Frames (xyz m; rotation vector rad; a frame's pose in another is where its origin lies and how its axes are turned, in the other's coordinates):
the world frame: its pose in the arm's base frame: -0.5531 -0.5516 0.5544 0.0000 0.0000 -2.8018
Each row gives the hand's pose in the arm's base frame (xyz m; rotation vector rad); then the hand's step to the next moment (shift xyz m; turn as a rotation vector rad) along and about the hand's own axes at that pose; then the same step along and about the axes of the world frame.
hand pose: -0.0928 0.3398 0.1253 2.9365 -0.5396 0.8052
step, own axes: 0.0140 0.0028 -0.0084 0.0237 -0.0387 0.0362
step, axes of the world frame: -0.0039 0.0077 0.0142 -0.0550 -0.0058 -0.0176
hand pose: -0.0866 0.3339 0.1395 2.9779 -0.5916 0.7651
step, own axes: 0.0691 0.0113 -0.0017 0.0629 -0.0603 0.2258
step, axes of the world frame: -0.0365 0.0500 0.0328 -0.1706 0.0492 -0.1645
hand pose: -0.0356 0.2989 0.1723 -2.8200 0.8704 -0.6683
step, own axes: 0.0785 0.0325 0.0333 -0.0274 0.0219 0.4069
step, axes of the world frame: -0.0291 0.0861 -0.0078 -0.1370 0.0597 -0.3801
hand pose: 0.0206 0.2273 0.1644 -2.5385 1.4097 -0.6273
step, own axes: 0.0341 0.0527 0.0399 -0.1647 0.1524 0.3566
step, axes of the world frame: 0.0265 0.0534 -0.0445 0.0226 -0.0476 -0.4180
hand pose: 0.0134 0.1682 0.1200 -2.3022 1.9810 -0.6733
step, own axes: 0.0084 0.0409 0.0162 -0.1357 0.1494 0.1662
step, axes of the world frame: 0.0367 0.0080 -0.0243 0.0713 -0.0873 -0.2359
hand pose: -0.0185 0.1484 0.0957 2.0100 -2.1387 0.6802
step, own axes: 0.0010 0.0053 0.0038 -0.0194 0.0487 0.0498
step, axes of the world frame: 0.0050 0.0008 -0.0042 0.0335 -0.0099 -0.0633
